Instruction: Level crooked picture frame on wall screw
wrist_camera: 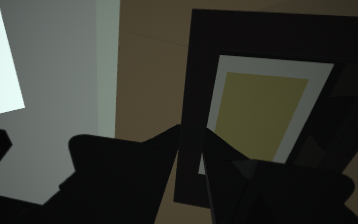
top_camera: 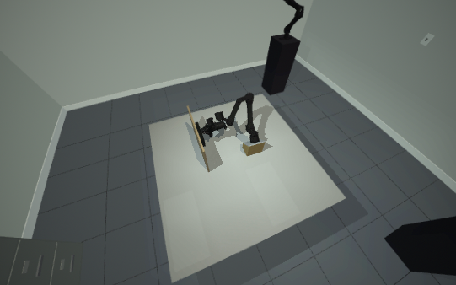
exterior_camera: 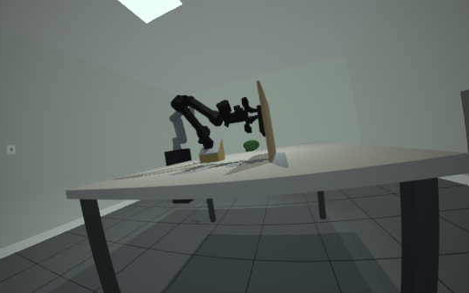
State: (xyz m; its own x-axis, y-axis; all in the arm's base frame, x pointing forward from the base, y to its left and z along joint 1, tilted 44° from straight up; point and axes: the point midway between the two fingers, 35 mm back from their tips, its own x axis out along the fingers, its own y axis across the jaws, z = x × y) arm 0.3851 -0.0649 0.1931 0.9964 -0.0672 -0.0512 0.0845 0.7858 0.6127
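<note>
Now: gripper tip 50 mm above the picture frame and 10 mm to the left of it. Also, from my gripper tip: panel: 70 mm below, 20 mm ahead, 10 mm to the left.
</note>
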